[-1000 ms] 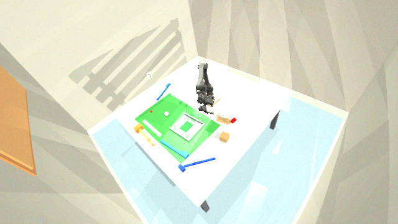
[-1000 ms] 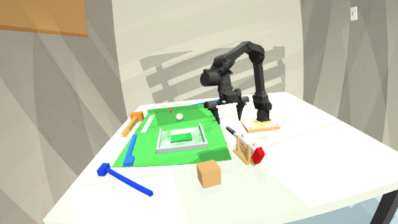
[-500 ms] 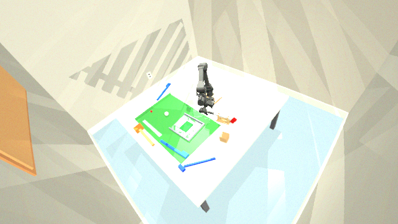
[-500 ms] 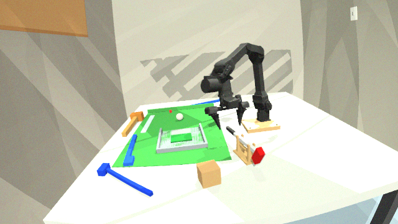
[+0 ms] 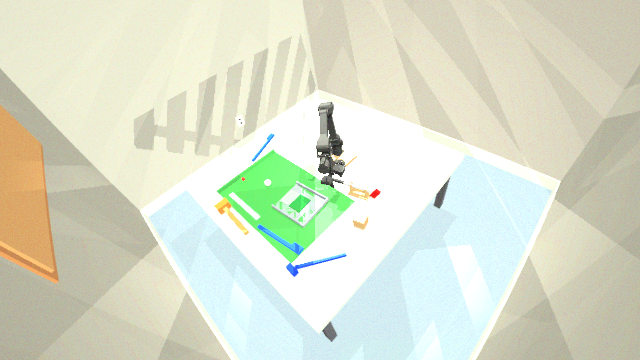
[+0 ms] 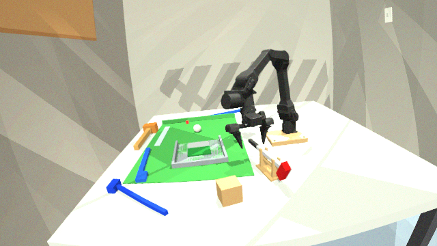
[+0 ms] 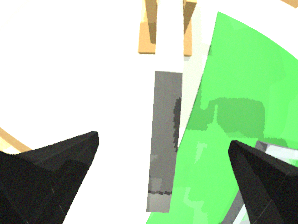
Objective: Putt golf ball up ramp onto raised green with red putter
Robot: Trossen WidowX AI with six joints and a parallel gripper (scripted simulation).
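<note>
Now: the wooden stand 13 cm to the left of my gripper tip, 1 cm below it and 1 cm behind it. The rest, counted from my gripper tip: blue putter 46 cm ahead, 15 cm to the left, 3 cm below; wooden cube 23 cm to the left, 16 cm ahead, 2 cm below; white golf ball 40 cm to the right, 18 cm ahead, 2 cm below.
</note>
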